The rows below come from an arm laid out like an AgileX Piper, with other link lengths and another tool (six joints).
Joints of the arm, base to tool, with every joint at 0 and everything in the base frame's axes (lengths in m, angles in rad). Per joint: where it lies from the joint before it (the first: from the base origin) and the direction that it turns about. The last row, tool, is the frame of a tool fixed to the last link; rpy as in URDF.
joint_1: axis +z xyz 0 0 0.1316
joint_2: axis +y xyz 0 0 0
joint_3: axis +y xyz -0.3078 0 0.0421
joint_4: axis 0.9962 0 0.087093 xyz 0.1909 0 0.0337
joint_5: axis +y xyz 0 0 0
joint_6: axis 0.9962 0 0.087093 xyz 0.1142 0 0.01
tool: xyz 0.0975 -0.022 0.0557 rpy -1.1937 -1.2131 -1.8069
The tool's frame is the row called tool.
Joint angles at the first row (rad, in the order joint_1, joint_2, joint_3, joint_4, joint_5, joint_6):
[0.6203, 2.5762, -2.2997, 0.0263, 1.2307, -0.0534]
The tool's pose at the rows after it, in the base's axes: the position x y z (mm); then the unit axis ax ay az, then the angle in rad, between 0 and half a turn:
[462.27, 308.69, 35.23, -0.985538, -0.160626, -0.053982, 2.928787]
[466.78, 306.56, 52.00, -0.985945, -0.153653, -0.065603, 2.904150]
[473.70, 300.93, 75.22, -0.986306, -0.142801, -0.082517, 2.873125]
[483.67, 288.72, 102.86, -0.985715, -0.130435, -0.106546, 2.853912]
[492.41, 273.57, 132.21, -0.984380, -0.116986, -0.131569, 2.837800]
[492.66, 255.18, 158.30, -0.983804, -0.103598, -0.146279, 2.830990]
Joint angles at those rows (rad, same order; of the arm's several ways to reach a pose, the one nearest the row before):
[0.6154, 2.5741, -2.3003, 0.0248, 1.2307, -0.0527]
[0.6030, 2.5437, -2.3003, 0.0387, 1.2307, -0.0527]
[0.5821, 2.5019, -2.3003, 0.0553, 1.2307, -0.0527]
[0.5537, 2.4527, -2.3003, 0.0570, 1.2307, -0.0527]
[0.5226, 2.3991, -2.2982, 0.0570, 1.2325, -0.0527]
[0.4935, 2.3283, -2.2546, 0.0574, 1.2325, -0.0527]

